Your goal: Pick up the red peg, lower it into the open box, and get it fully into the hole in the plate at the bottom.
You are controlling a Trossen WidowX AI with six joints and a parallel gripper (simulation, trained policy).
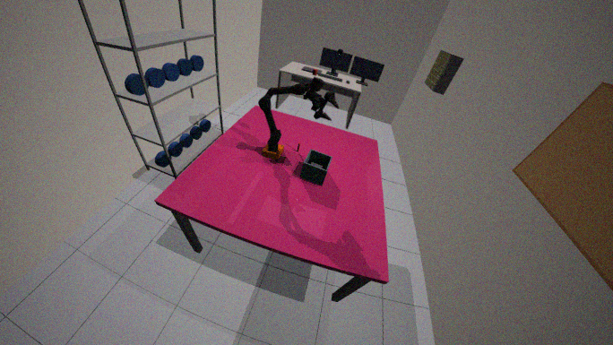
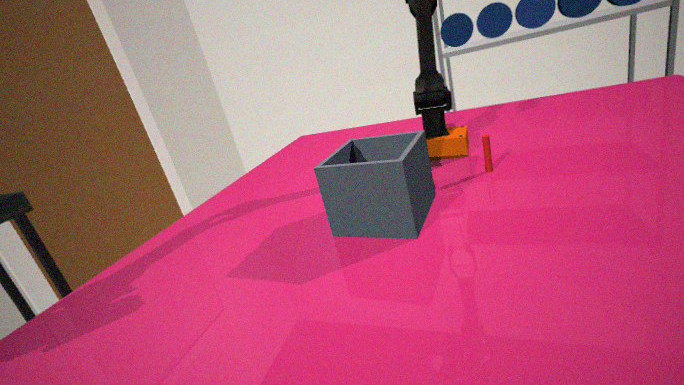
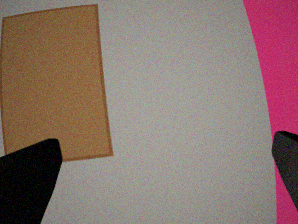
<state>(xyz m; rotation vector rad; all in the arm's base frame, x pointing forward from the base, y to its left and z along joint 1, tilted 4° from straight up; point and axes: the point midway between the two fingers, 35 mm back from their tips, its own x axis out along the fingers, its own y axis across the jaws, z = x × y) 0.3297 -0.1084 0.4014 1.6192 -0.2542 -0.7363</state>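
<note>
Now: the red peg 15 cm behind my gripper tip, 19 cm to the left of it and 42 cm below it.
</note>
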